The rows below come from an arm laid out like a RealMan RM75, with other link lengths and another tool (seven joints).
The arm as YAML. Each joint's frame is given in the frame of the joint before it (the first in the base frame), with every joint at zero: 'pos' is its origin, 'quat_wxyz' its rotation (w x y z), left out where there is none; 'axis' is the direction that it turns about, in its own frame. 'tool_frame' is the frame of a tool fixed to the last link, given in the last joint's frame.
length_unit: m
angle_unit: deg
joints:
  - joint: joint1
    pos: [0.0, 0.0, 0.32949]
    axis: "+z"
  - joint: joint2
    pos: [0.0, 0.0, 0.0]
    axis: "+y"
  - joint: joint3
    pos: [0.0, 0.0, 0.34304]
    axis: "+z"
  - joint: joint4
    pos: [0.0, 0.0, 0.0]
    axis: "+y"
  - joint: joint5
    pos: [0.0, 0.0, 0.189]
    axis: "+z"
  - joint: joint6
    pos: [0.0, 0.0, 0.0]
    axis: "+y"
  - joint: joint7
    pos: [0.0, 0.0, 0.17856]
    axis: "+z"
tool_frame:
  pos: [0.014, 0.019, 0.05]
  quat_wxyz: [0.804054, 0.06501, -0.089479, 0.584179]
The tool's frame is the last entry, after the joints.
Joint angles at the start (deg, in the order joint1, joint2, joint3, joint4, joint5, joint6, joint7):
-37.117 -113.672 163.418 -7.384 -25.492 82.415 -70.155
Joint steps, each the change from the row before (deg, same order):
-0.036 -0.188 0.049 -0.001 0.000 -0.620 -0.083
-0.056 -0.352 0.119 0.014 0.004 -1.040 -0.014
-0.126 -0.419 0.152 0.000 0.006 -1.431 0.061
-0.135 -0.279 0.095 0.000 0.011 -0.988 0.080
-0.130 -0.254 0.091 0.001 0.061 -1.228 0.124
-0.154 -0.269 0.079 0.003 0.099 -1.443 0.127
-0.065 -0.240 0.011 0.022 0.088 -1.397 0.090
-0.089 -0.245 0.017 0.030 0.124 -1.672 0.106
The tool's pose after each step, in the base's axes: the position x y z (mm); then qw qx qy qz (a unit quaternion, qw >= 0). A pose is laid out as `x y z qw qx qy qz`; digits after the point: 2 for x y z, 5 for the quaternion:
-277.04 399.19 -27.62 0.33235 -0.92242 0.18609 -0.06360
-278.29 399.98 -31.84 0.33156 -0.92369 0.18311 -0.05781
-280.10 401.52 -37.02 0.33095 -0.92498 0.18020 -0.04914
-281.08 402.80 -40.49 0.33061 -0.92565 0.17891 -0.04312
-283.09 404.45 -44.07 0.33041 -0.92634 0.17751 -0.03472
-285.63 406.45 -47.97 0.33019 -0.92707 0.17582 -0.02468
-288.69 408.15 -51.38 0.33040 -0.92774 0.17296 -0.01493
-292.56 410.26 -55.09 0.33056 -0.92837 0.16983 -0.00296

